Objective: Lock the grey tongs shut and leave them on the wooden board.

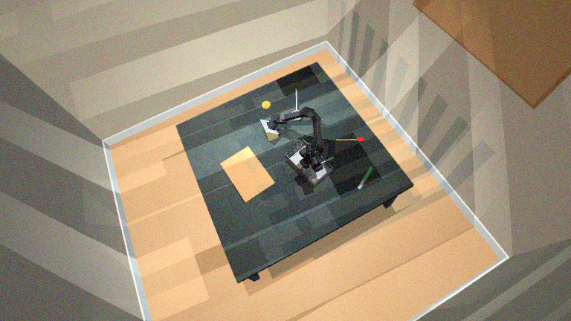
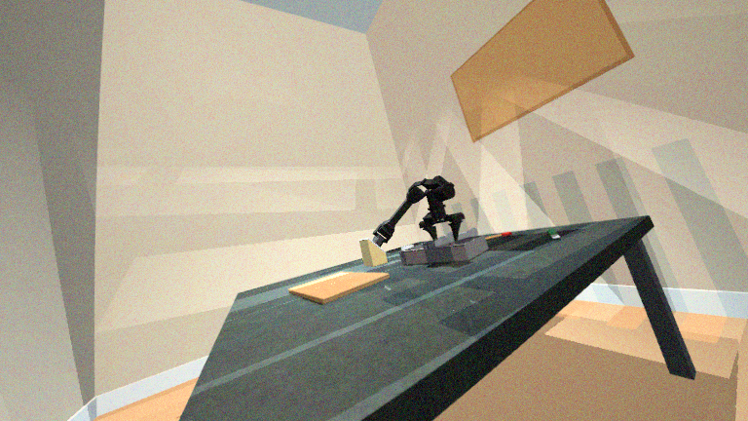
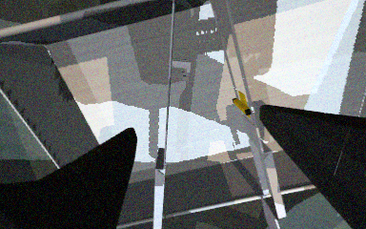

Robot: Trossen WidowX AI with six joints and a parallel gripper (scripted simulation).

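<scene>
Now: gripper tip 40 mm past the roasting tin and 30 mm above it. Round my gripper tip: wooden board: 130 mm behind, 430 mm to the right, 50 mm below.
</scene>
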